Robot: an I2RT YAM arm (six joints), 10 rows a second.
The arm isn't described. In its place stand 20 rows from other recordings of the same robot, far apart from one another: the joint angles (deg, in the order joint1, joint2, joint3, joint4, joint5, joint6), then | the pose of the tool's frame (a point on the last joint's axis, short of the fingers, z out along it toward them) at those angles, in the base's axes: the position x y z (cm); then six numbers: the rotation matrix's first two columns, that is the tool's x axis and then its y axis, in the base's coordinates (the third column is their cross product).
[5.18, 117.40, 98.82, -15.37, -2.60, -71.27] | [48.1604 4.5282 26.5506 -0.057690 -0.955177 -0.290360 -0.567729 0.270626 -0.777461]
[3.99, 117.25, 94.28, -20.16, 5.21, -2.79] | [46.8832 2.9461 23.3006 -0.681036 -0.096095 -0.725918 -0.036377 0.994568 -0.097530]
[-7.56, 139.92, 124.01, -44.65, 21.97, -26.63] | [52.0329 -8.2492 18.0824 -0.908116 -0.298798 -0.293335 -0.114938 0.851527 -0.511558]
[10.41, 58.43, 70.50, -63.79, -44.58, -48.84] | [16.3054 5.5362 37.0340 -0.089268 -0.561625 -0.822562 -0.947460 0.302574 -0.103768]
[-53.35, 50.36, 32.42, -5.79, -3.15, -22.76] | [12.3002 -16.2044 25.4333 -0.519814 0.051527 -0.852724 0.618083 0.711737 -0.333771]
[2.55, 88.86, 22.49, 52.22, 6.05, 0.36] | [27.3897 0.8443 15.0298 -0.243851 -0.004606 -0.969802 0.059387 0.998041 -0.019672]
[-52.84, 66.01, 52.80, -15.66, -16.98, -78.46] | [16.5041 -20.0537 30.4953 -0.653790 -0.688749 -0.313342 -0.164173 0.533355 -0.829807]
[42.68, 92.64, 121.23, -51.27, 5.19, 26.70] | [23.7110 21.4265 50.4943 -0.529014 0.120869 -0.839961 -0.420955 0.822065 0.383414]
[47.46, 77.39, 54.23, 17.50, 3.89, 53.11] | [21.8269 23.4293 31.9138 -0.591453 0.535658 -0.602705 -0.360541 0.492895 0.791874]
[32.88, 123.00, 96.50, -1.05, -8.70, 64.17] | [42.2543 27.9559 22.8785 -0.753634 0.572273 -0.323325 0.066738 0.555984 0.828510]
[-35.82, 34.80, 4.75, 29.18, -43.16, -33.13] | [13.2059 -6.5281 19.1903 0.059479 -0.534595 -0.843013 -0.113663 0.835388 -0.537780]
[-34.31, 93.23, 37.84, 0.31, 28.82, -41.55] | [22.4604 -17.4048 12.3267 -0.985602 -0.030950 -0.166226 0.090945 0.731742 -0.675487]
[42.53, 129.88, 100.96, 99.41, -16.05, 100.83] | [33.8870 32.4200 35.2128 -0.835403 0.514560 -0.193208 -0.547393 -0.747155 0.376989]
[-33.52, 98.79, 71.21, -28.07, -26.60, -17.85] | [31.3098 -18.8272 22.6776 -0.741961 0.162710 -0.650399 0.058535 0.982121 0.178921]
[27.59, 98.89, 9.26, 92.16, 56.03, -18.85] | [20.5269 7.3955 13.3867 -0.116613 -0.264631 -0.957273 0.462659 0.838408 -0.288131]
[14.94, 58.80, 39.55, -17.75, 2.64, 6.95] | [21.4747 5.5604 24.9253 -0.604061 -0.036076 -0.796121 -0.150001 0.986267 0.069121]
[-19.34, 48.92, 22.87, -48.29, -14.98, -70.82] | [11.8389 -3.1800 15.4448 -0.538471 -0.777967 -0.323753 -0.774637 0.608234 -0.173176]
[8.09, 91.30, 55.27, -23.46, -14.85, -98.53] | [31.0041 5.3286 18.8445 0.388437 -0.910303 -0.143057 -0.804247 -0.259132 -0.534824]
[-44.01, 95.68, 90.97, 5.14, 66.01, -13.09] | [25.3365 -28.9979 41.6549 -0.207534 0.072453 -0.975541 0.916363 -0.334616 -0.219797]
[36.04, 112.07, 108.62, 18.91, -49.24, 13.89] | [35.6970 29.3084 42.9226 -0.024681 0.175872 -0.984104 -0.997697 0.057884 0.035366]
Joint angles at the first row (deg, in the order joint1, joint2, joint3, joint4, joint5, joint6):
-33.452, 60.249, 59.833, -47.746, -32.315, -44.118
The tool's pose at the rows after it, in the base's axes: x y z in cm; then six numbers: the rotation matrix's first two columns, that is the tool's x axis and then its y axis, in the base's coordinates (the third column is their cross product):
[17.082 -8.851 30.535 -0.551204 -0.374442 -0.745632 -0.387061 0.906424 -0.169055]
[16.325 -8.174 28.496 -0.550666 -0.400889 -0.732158 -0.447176 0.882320 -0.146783]
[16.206 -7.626 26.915 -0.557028 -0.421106 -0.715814 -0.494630 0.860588 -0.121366]
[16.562 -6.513 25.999 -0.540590 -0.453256 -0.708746 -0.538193 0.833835 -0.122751]
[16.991 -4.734 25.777 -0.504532 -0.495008 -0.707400 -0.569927 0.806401 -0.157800]
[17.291 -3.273 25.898 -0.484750 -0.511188 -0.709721 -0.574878 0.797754 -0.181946]
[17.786 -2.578 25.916 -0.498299 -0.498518 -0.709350 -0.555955 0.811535 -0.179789]
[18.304 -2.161 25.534 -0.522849 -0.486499 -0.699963 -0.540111 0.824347 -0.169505]
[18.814 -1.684 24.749 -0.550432 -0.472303 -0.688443 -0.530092 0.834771 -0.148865]
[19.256 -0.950 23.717 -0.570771 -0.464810 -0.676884 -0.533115 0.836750 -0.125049]
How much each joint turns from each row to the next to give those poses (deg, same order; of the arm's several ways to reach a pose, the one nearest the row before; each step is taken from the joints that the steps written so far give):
0.001, -2.296, -4.416, -1.420, -2.469, -4.501
0.219, -1.574, -4.502, -1.028, -1.552, -3.650
1.222, 0.001, -2.906, -0.394, -0.285, -2.100
3.846, -0.569, -2.296, 1.923, 0.961, 0.676
6.319, -2.011, -1.944, 3.649, 2.864, 3.346
5.398, -1.595, -1.007, 2.975, 3.235, 4.175
3.082, 0.219, -0.195, 2.140, 2.798, 3.934
2.055, 1.026, -0.417, 1.575, 2.360, 2.710
2.055, 1.335, -1.026, 1.771, 1.881, 2.624
2.622, 1.376, -1.509, 2.077, 1.442, 2.469

